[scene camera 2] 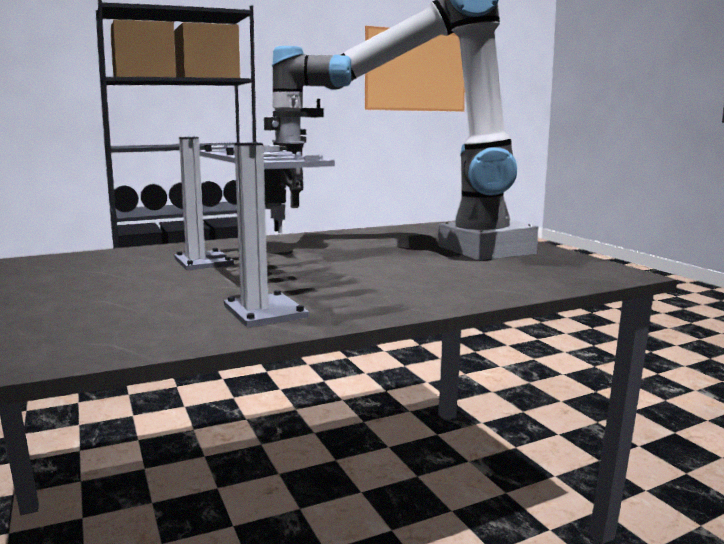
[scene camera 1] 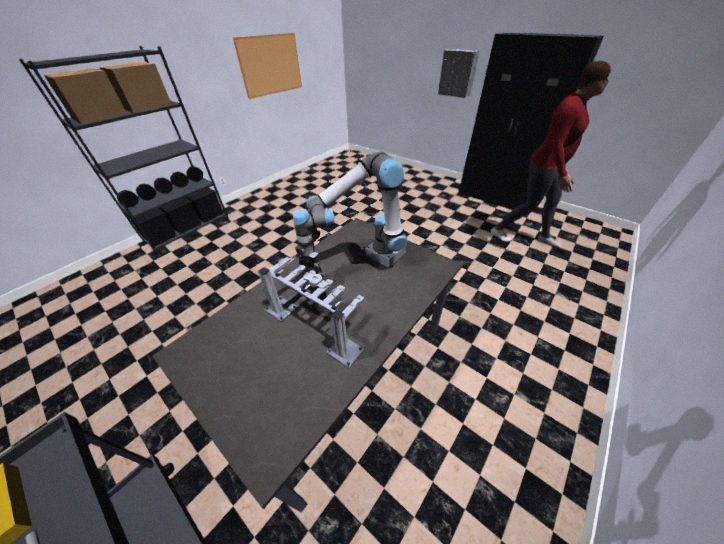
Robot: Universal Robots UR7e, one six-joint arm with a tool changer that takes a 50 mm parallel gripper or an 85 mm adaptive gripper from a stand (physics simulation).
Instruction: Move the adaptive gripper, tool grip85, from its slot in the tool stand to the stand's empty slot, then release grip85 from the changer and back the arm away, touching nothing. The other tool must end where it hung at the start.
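Places are measured from the arm's base along level axes (x ahead, y left, z up), in centimetres.
Where they show: arm's base, origin of its link: point(scene camera 2: 482, 225) point(scene camera 1: 384, 247).
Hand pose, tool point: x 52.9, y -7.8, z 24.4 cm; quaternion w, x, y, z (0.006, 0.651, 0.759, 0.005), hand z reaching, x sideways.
Note:
Things, the pixels of their centre, and the offset from my tool point. Level surfaces: height alone.
- adaptive gripper grip85, middle of its body: point(scene camera 2: 289, 170) point(scene camera 1: 309, 261) dz -8.9, dx -0.3, dy -0.1 cm
- tool, middle of its body: point(scene camera 2: 268, 189) point(scene camera 1: 318, 291) dz -11.4, dx +8.8, dy +18.6 cm
- dark table, height of its surface: dz -31.6 cm
The tool stand point(scene camera 1: 340, 336) point(scene camera 2: 251, 233) has two posts and a rail with several prongs. The arm's wrist point(scene camera 1: 304, 240) point(scene camera 2: 287, 125) points straight down at the stand's far left end in scene camera 1. The adaptive gripper grip85 point(scene camera 1: 314, 266) point(scene camera 2: 294, 195) is on the arm's changer, near the tips of the leftmost prongs, its body at about rack height. One dark finger shows below the rack in scene camera 2; the rest is hidden, so its opening and whether it sits in a slot cannot be told. The other tool point(scene camera 1: 313, 279) point(scene camera 2: 277, 215) hangs from a middle slot, close in front of grip85 in scene camera 2.
The robot base point(scene camera 1: 384, 253) point(scene camera 2: 488, 240) stands behind the stand on the dark table point(scene camera 1: 245, 409) point(scene camera 2: 146, 327). A person in red point(scene camera 1: 560, 137) walks near the black cabinet point(scene camera 1: 509, 111). A shelf rack point(scene camera 2: 103, 116) stands by the wall.

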